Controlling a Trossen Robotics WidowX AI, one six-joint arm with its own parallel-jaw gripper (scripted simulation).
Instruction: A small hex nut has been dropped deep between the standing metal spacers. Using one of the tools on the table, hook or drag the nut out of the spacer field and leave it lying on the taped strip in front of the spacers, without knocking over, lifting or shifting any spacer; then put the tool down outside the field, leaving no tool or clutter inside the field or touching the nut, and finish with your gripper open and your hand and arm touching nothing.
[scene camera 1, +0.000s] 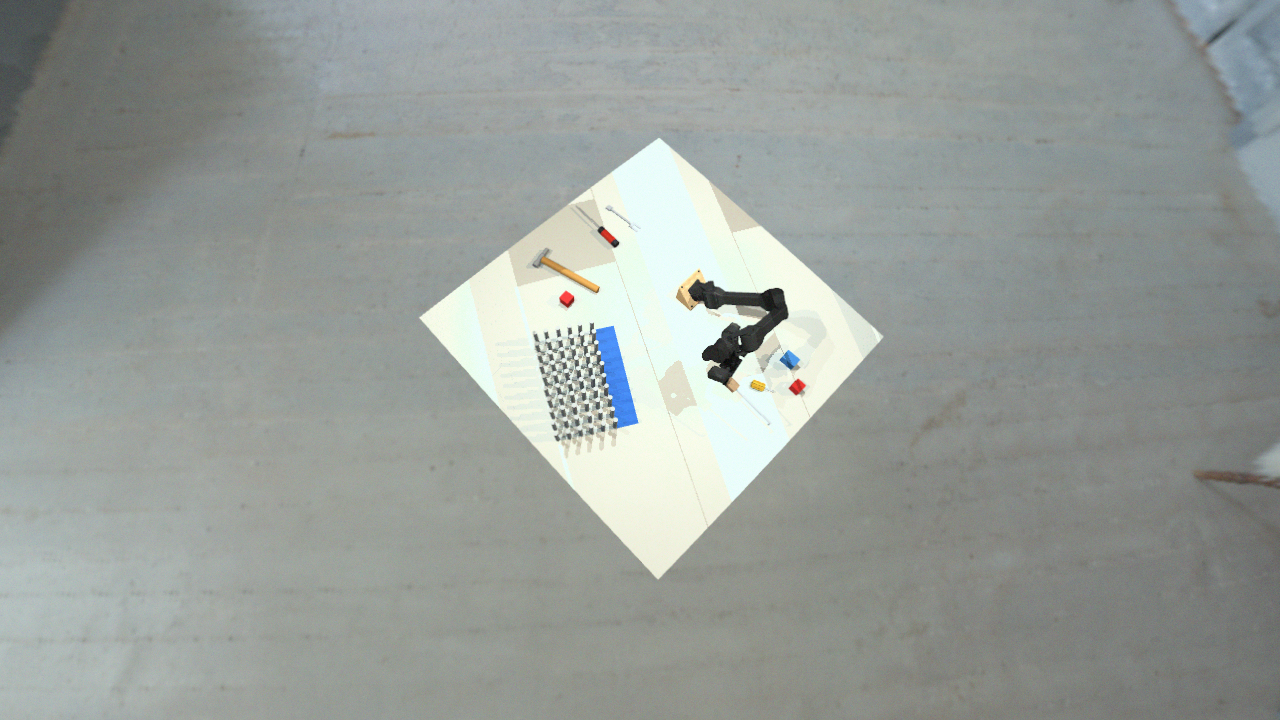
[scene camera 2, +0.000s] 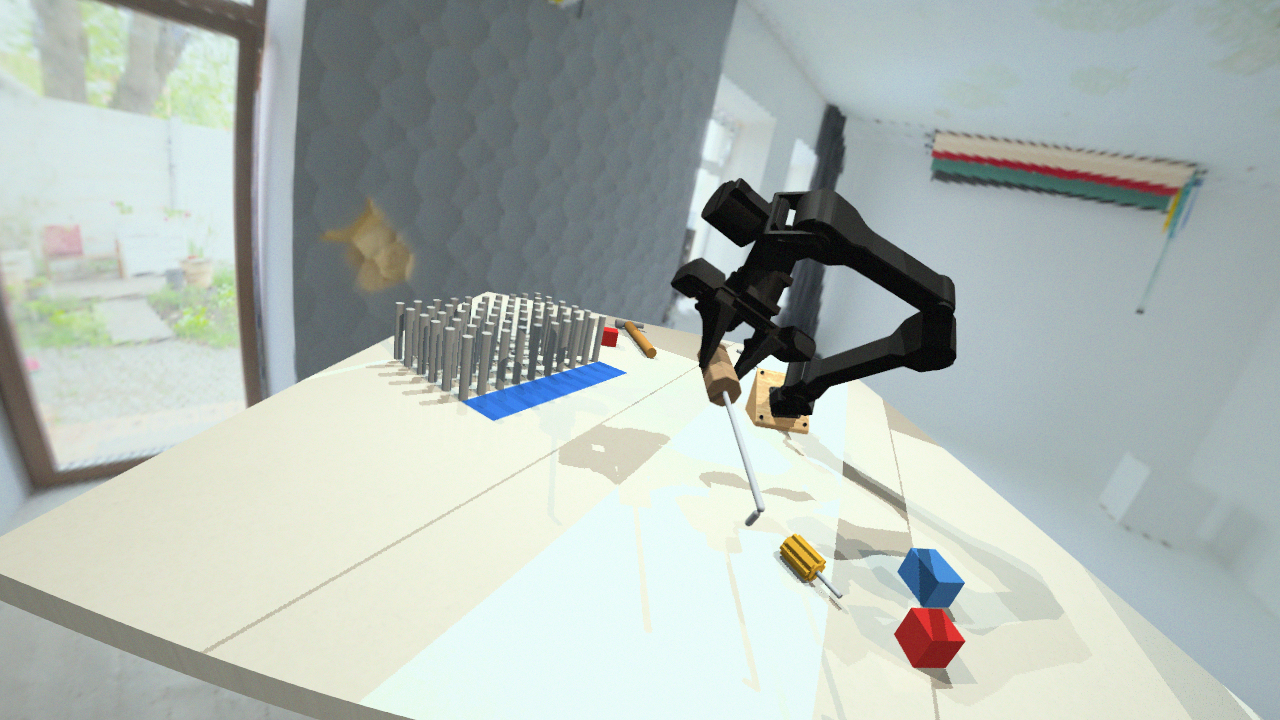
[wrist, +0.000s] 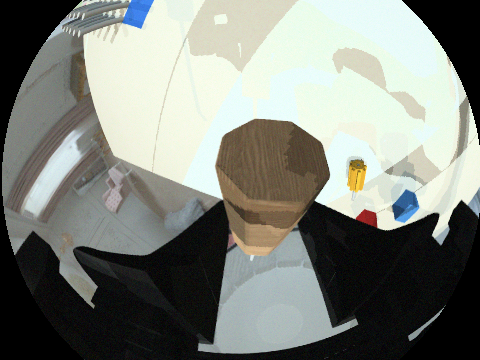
Observation:
I see my gripper (scene camera 2: 715, 376), a yellow-handled screwdriver (scene camera 2: 799, 554), a red cube (scene camera 2: 929, 639), a blue cube (scene camera 2: 933, 582) and a blue taped strip (scene camera 1: 616, 378).
My gripper is seen too in the wrist view (wrist: 262, 205).

